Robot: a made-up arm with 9 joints.
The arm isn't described. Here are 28 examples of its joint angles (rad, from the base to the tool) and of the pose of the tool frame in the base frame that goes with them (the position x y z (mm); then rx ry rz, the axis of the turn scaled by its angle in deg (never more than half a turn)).
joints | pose
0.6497 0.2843 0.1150 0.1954 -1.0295 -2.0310 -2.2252 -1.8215 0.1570 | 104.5 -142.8 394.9 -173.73 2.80 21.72
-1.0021 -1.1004 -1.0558 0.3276 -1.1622 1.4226 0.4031 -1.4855 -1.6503 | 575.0 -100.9 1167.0 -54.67 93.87 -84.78
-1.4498 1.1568 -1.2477 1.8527 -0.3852 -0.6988 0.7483 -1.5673 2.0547 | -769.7 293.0 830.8 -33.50 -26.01 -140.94
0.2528 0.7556 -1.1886 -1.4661 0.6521 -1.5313 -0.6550 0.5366 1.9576 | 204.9 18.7 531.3 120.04 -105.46 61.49
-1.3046 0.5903 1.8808 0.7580 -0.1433 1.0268 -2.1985 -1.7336 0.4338 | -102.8 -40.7 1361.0 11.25 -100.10 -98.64
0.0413 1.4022 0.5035 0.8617 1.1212 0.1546 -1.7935 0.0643 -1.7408 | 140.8 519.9 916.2 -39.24 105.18 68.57
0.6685 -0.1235 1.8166 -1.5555 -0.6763 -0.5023 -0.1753 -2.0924 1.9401 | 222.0 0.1 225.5 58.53 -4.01 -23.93
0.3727 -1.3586 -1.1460 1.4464 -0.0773 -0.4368 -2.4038 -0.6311 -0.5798 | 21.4 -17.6 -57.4 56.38 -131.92 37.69
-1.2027 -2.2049 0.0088 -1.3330 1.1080 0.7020 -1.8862 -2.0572 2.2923 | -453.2 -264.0 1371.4 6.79 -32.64 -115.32
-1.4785 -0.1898 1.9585 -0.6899 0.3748 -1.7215 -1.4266 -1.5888 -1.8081 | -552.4 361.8 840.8 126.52 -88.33 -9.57
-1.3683 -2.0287 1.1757 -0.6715 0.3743 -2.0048 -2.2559 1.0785 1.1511 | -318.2 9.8 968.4 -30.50 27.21 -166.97
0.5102 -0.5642 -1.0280 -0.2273 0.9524 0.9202 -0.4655 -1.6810 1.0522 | -16.5 91.7 67.1 16.59 39.48 -58.62
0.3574 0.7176 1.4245 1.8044 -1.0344 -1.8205 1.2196 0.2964 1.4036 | 215.2 -119.8 986.9 80.01 -134.70 21.82
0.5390 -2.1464 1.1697 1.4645 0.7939 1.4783 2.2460 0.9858 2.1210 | 20.9 365.1 533.6 108.91 128.14 -25.52
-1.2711 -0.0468 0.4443 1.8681 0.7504 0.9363 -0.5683 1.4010 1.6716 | -26.3 382.4 635.7 -52.61 -82.04 13.77
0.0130 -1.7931 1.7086 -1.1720 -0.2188 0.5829 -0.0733 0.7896 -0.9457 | 810.2 -146.4 931.7 4.16 -52.58 -157.94
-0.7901 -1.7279 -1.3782 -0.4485 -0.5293 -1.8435 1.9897 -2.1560 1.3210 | -242.4 -160.3 1193.2 12.75 76.19 62.81
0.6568 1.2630 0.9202 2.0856 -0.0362 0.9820 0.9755 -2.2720 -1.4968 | -366.1 413.4 523.0 24.29 -76.70 -58.91
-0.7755 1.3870 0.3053 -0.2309 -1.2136 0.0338 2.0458 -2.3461 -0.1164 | 480.6 586.5 1276.6 19.47 -37.88 -124.90
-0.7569 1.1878 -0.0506 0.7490 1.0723 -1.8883 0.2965 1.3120 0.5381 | -301.7 -131.6 911.4 -66.18 44.39 108.88
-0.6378 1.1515 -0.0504 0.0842 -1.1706 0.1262 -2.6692 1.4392 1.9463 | 129.8 474.9 1138.1 12.89 -62.57 106.70
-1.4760 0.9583 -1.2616 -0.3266 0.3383 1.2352 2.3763 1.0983 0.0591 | -52.7 380.4 1406.9 -109.71 68.92 99.69
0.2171 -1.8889 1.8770 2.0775 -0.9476 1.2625 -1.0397 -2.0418 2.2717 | 540.5 214.4 590.8 -160.96 12.84 -68.39
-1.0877 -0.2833 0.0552 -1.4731 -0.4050 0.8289 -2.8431 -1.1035 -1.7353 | 531.1 182.2 667.4 89.16 131.11 36.17
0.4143 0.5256 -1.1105 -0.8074 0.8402 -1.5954 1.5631 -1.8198 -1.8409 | -92.0 39.4 740.0 70.80 33.16 -134.63
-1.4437 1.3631 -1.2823 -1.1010 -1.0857 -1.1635 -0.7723 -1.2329 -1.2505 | -196.7 339.3 1077.6 32.19 -161.55 -53.48
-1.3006 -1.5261 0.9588 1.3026 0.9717 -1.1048 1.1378 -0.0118 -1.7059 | 117.9 -273.8 424.1 98.03 29.97 96.29
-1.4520 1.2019 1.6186 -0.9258 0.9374 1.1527 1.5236 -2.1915 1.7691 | -224.6 -144.9 1333.1 157.66 -26.19 -37.71
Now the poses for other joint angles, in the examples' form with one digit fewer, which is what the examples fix.
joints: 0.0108 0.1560 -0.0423 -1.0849 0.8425 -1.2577 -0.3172 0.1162 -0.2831
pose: 7 39 889 -137.8 56.3 50.9
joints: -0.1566 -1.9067 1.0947 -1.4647 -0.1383 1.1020 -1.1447 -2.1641 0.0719
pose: 40 -215 1002 -81.3 87.2 2.1
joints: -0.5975 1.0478 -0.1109 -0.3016 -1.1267 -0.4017 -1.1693 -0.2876 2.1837
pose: 400 212 899 -2.0 70.3 -60.5
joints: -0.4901 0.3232 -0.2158 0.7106 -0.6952 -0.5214 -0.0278 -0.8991 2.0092
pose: 58 18 403 -10.2 128.0 -4.1
